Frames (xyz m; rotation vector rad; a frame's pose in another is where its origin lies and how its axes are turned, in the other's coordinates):
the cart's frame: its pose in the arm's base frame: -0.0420 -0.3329 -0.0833 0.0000 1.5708 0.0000
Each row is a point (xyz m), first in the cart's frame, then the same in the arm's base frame.
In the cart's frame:
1: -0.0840 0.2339 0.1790
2: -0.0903 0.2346 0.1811
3: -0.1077 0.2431 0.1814
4: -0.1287 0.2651 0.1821
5: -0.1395 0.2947 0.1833
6: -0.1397 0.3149 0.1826
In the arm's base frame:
1: 0.1370 -0.0990 0.0007
2: 0.1391 -0.0983 0.0070
3: 0.1394 -0.0898 0.0244
4: 0.1401 -0.0678 0.0454
5: 0.1413 -0.0382 0.0562
6: 0.1406 -0.0180 0.0564

